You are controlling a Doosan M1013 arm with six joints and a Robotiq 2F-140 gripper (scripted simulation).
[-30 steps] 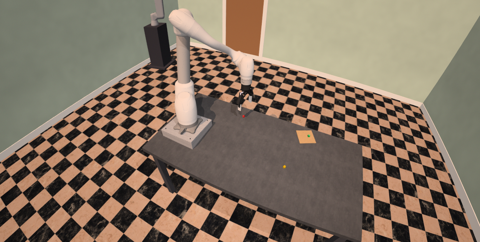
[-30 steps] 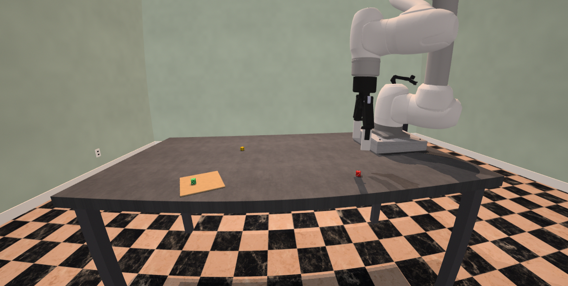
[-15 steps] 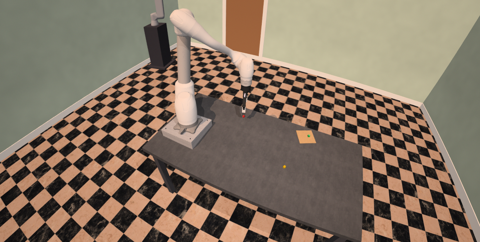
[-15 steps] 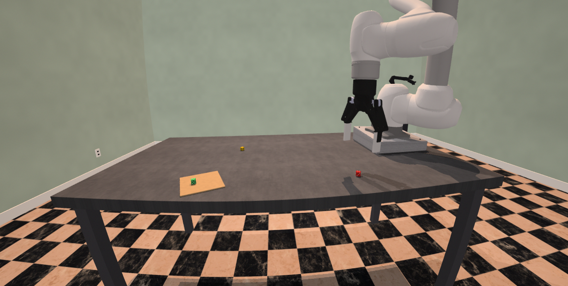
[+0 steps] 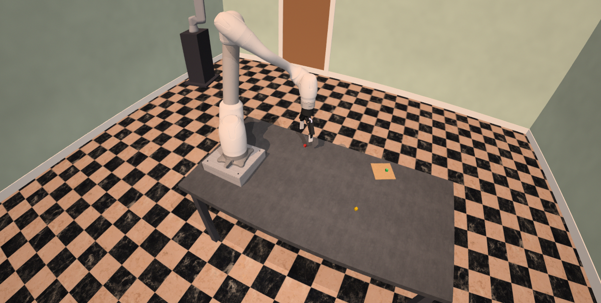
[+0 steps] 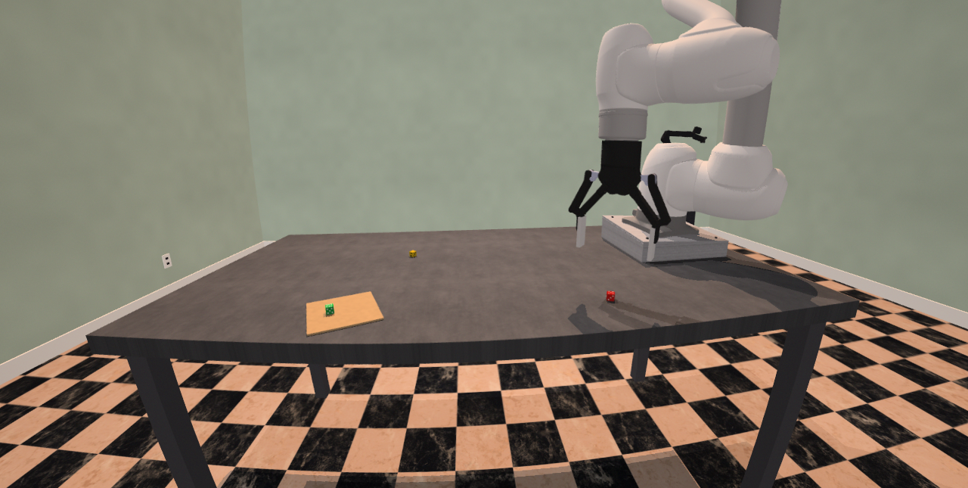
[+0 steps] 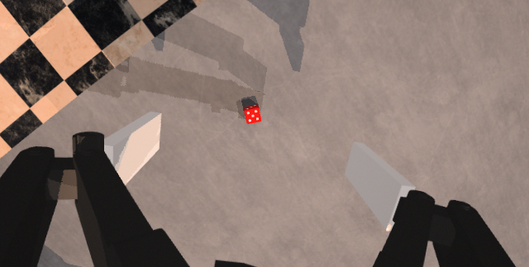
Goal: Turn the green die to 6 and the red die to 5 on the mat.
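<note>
Right now my hand is 11 cm above the red die. The rest, counted from my hand: yellow die: 43 cm to the right, 40 cm ahead, 11 cm below; orange mat: 55 cm ahead, 11 cm below, 9 cm to the right; green die: 57 cm ahead, 10 cm below, 8 cm to the right.
</note>
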